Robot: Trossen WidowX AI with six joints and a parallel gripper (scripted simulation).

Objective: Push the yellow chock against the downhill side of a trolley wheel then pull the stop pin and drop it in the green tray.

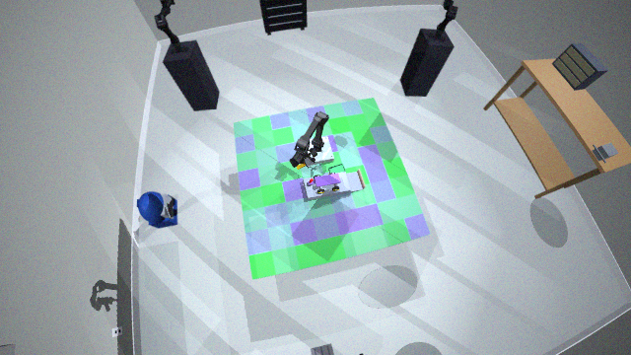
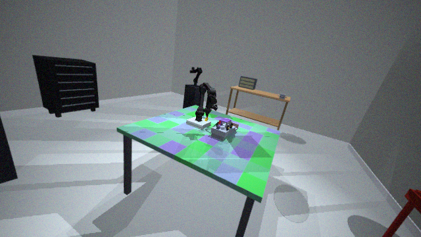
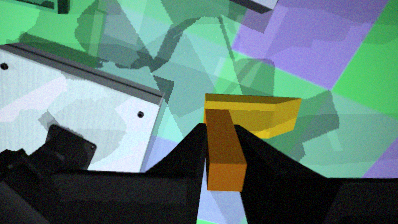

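Right now the stop pin is 13 cm ahead of my gripper tip, 4 cm to the left of it and 4 cm below it. Round my gripper tip: brown block: 8 cm ahead, 42 cm to the left, 14 cm below; then purple trolley: 13 cm ahead, 15 cm to the left, 6 cm below; then yellow chock: 1 cm ahead, 2 cm to the right, 1 cm below.
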